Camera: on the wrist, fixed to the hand. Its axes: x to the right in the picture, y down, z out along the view.
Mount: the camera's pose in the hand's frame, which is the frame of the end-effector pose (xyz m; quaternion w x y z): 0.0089 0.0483 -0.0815 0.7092 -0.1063 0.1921 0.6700
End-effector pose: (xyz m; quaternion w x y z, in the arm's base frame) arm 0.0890 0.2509 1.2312 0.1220 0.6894 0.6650 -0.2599
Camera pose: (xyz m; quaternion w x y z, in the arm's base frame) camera 0.1522 0.2962 1.2861 0.2062 0.9714 0.0608 0.1005
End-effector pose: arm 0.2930 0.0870 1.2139 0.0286 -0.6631 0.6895 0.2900
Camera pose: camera 0.2751 0.0410 1.2953 0.3769 0.0671 -0.9079 -0.1707
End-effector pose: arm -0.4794 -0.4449 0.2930 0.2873 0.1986 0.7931 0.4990
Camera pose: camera -0.5381 -0.4743 0.3619 0.2618 -0.5458 -0.4315 -0.6688
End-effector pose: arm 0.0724 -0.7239 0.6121 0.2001 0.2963 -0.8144 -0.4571
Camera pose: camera 0.0999 -0.7612 0.6952 0.6361 -0.2690 -0.6890 -0.2198
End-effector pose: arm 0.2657 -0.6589 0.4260 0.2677 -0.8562 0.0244 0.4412
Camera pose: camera 0.3182 -0.7376 0.4361 0.2014 0.7041 -0.5955 -0.3304
